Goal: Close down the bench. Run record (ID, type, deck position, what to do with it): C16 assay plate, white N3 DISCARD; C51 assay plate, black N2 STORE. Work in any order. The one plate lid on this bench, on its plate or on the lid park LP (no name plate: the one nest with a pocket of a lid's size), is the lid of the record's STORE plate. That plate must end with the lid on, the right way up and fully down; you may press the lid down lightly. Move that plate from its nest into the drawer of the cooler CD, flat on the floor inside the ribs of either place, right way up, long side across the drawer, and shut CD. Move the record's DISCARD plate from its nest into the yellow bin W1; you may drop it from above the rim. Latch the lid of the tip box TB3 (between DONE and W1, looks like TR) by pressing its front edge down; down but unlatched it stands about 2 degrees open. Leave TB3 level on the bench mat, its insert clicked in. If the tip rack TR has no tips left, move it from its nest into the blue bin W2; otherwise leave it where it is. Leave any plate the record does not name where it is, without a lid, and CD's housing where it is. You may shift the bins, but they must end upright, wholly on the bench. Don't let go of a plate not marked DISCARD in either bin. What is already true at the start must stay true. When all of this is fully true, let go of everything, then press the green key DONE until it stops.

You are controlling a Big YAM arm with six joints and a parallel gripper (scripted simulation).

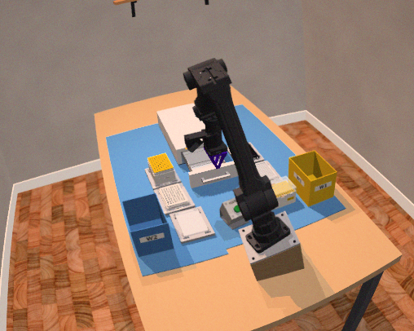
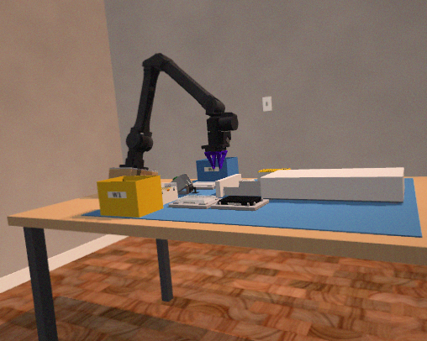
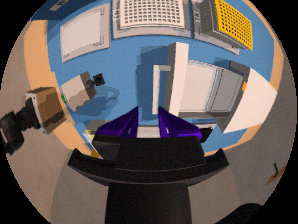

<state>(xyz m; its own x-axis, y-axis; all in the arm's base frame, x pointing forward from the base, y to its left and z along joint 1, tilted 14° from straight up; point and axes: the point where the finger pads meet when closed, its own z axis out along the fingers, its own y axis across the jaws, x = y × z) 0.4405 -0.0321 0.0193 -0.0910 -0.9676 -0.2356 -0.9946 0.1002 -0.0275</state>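
The plate lid lies 170 mm to the left of my hand, 150 mm behind it and 100 mm below it. Also, from my hand: green key DONE (220 mm behind, 50 mm below, 20 mm to the left); cooler drawer (160 mm ahead, 90 mm below, 10 mm to the right); white assay plate (180 mm to the left, 100 mm below, 20 mm ahead).
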